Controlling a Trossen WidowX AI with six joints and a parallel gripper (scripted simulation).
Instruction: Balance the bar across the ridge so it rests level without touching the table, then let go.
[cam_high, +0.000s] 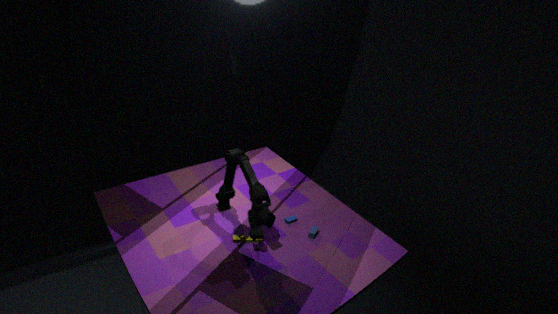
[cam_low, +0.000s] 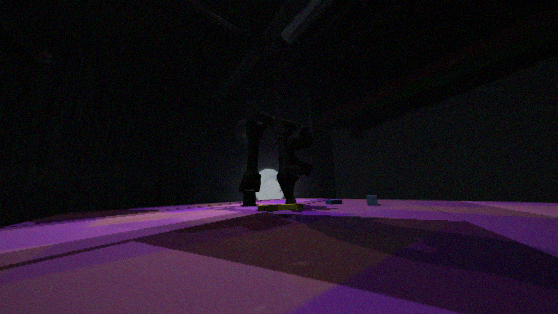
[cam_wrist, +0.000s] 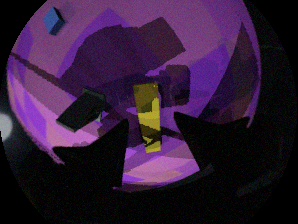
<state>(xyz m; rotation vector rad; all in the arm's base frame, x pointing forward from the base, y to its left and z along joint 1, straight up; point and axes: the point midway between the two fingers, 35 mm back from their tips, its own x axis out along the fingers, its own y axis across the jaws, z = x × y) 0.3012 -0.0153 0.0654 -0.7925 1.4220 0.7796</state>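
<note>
Now: the yellow bar 2 cm behind my gripper tip, 2 cm to the right of it and 2 cm below it. From my gripper tip the other things lie so: ridge 7 cm behind, 7 cm to the left.
</note>
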